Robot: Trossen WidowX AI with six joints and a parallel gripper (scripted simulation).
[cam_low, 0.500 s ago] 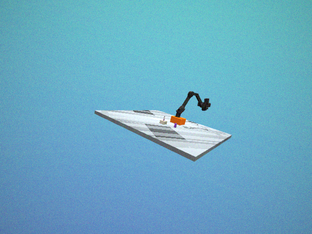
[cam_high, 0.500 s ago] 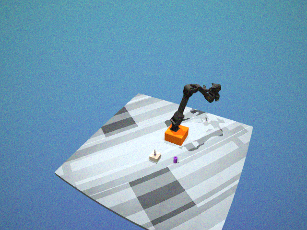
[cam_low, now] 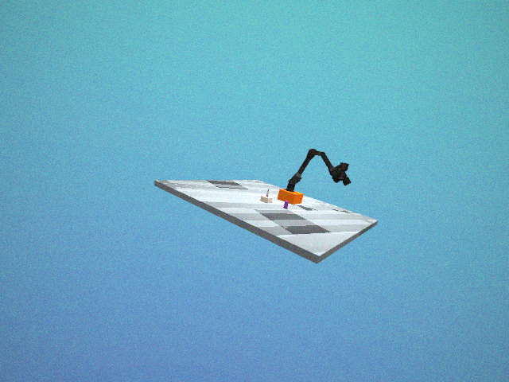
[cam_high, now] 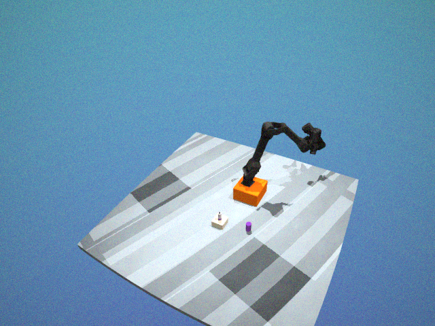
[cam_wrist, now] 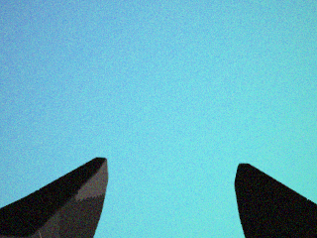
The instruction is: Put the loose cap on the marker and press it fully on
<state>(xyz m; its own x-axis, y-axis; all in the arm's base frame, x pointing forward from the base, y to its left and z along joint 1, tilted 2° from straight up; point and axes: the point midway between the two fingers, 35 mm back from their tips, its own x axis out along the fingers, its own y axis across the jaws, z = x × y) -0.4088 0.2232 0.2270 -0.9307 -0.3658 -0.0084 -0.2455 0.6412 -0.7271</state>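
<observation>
Now: the purple cap 690 mm ahead of my gripper tip, 40 mm to the right of it and 270 mm below it. Also, from my gripper tip: holder block: 740 mm ahead, 190 mm to the right, 280 mm below.
</observation>
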